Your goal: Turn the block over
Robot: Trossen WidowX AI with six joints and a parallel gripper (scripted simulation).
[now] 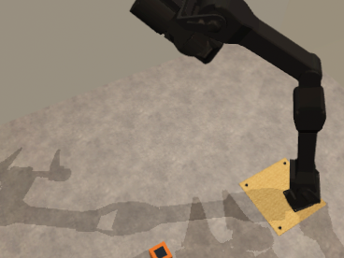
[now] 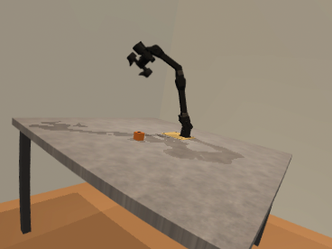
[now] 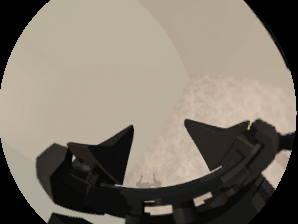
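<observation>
The orange block lies 15 cm ahead of my gripper tip, 36 cm to the left of it and 36 cm below it.
</observation>
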